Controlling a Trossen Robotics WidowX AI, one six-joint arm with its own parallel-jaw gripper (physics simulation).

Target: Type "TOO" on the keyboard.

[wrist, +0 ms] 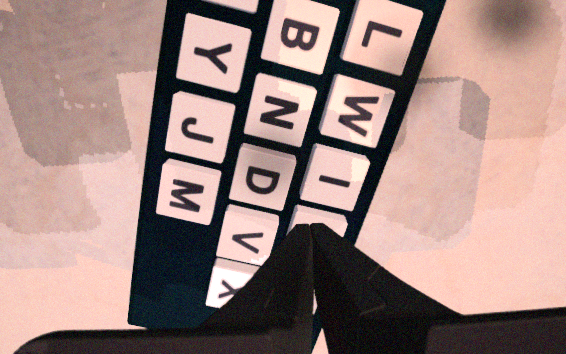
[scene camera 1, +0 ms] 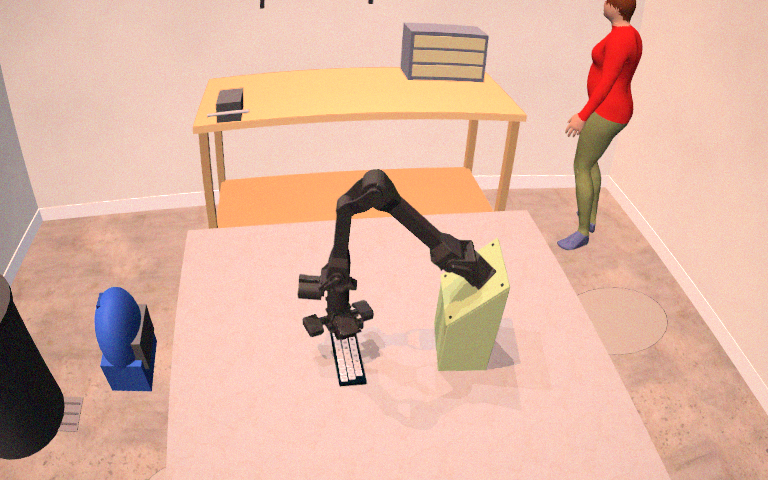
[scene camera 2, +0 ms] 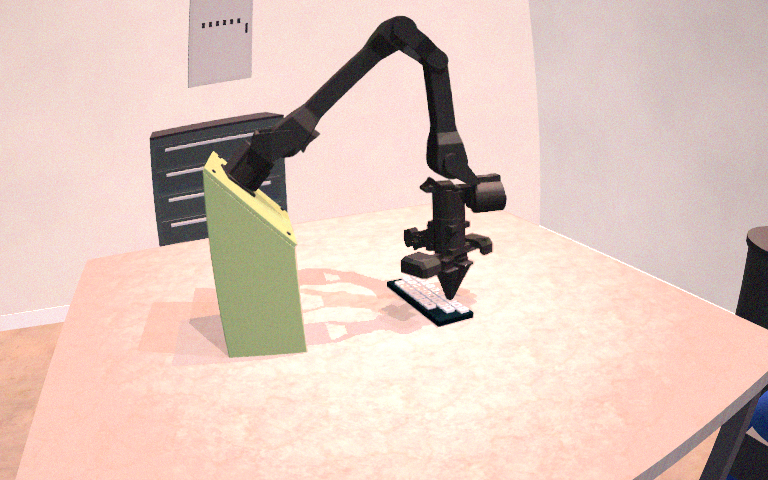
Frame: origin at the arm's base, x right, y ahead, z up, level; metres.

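Where they show: gripper, fingertip midpoint: (wrist: 309, 236) (scene camera 1: 337, 338) (scene camera 2: 449, 299); arm's base, origin of the base link: (scene camera 1: 482, 275) (scene camera 2: 236, 180).
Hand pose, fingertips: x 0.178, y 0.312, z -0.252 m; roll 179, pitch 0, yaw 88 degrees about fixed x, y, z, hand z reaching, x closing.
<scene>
Each offset is from my fingertips to the top centre of the thing. Level surfaces: height alone.
A dark keyboard (scene camera 1: 352, 382) (scene camera 2: 453, 317) (wrist: 170, 270) with white keys lies flat on the table. My gripper (scene camera 1: 346, 333) (scene camera 2: 450, 298) (wrist: 309, 236) is shut and empty, pointing down over one end of it. In the wrist view the fingertips overlap the key {dx +0.003, dy +0.002, dz -0.002 m} (wrist: 321, 215) just below the I key {dx -0.017, dy +0.008, dz -0.002 m} (wrist: 335, 177) in the same row, and its letter is hidden. Contact with this key cannot be told. The W key {dx -0.036, dy +0.015, dz -0.002 m} (wrist: 357, 111), D key {dx -0.019, dy -0.013, dz -0.002 m} (wrist: 263, 178) and V key {dx +0.001, dy -0.020, dz -0.002 m} (wrist: 247, 235) show nearby. No letter O is readable in the wrist view.
The arm's base is on a green pedestal (scene camera 1: 470, 345) (scene camera 2: 257, 283) on the table {dz -0.019 m} (scene camera 1: 254, 430) (scene camera 2: 396, 418). A wooden workbench (scene camera 1: 339, 96) and a person in red (scene camera 1: 614, 73) are beyond it. A blue object (scene camera 1: 117, 325) and a black cylinder (scene camera 1: 25, 390) are at the left in scene camera 1.
</scene>
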